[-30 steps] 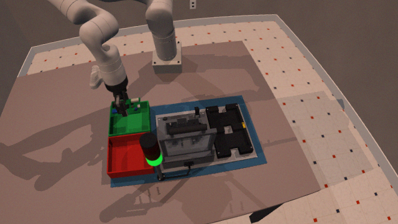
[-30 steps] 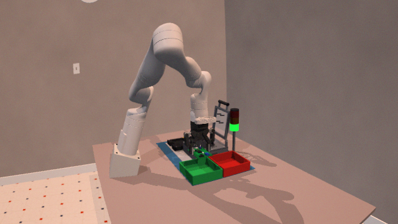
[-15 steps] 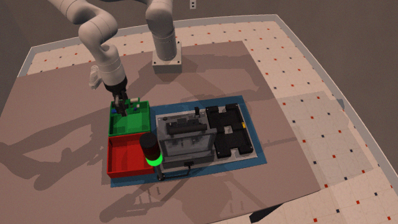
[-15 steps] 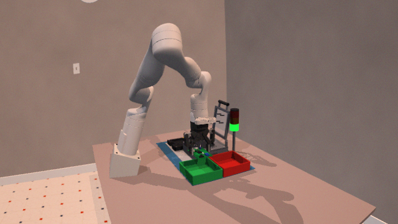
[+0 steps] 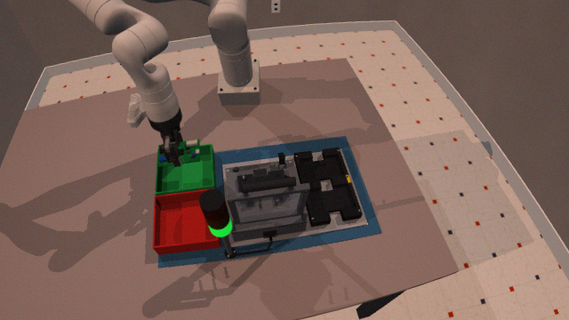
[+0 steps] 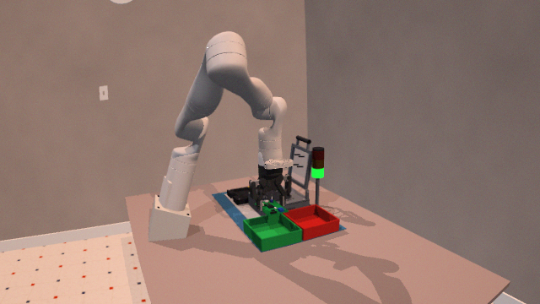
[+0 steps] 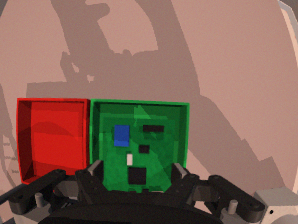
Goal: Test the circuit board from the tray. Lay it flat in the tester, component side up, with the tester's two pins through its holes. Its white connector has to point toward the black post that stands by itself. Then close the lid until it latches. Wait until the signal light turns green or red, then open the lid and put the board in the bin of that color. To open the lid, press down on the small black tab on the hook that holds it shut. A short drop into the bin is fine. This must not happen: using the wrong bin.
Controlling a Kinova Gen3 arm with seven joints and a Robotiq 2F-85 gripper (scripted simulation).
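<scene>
Now: hand 1 cm above the green circuit board. Also, from my hand: green bin: 10 cm below; red bin: 15 cm ahead, 3 cm to the right, 10 cm below; tester lid: 25 cm ahead, 15 cm to the left, 7 cm above.
</scene>
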